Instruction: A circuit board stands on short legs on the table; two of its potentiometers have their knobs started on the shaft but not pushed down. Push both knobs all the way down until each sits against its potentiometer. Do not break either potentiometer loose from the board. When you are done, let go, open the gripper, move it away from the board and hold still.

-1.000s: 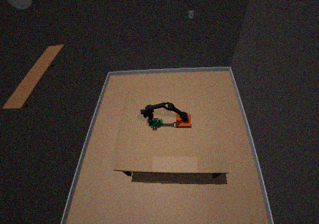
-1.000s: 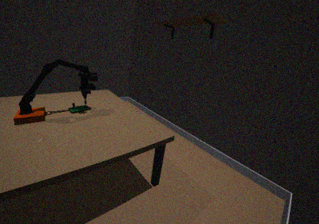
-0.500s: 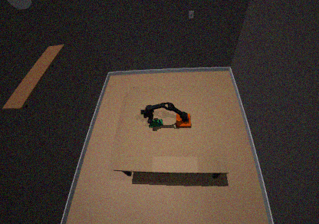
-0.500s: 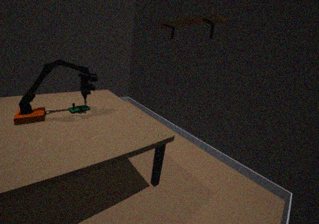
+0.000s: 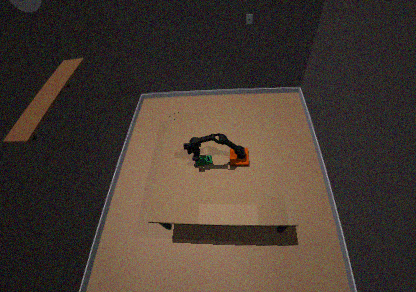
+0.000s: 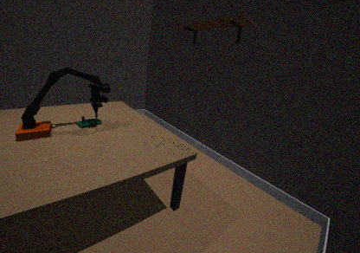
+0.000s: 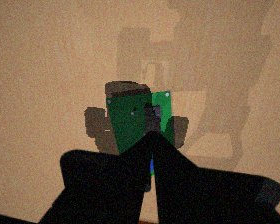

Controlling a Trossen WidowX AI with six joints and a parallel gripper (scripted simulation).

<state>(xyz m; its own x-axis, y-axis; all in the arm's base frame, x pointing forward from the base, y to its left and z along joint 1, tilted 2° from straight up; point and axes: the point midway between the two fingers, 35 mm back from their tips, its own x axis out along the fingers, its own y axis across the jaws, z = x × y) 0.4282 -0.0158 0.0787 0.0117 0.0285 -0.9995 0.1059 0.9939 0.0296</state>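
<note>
My gripper tip is now 20 mm above the grey knob.
</note>
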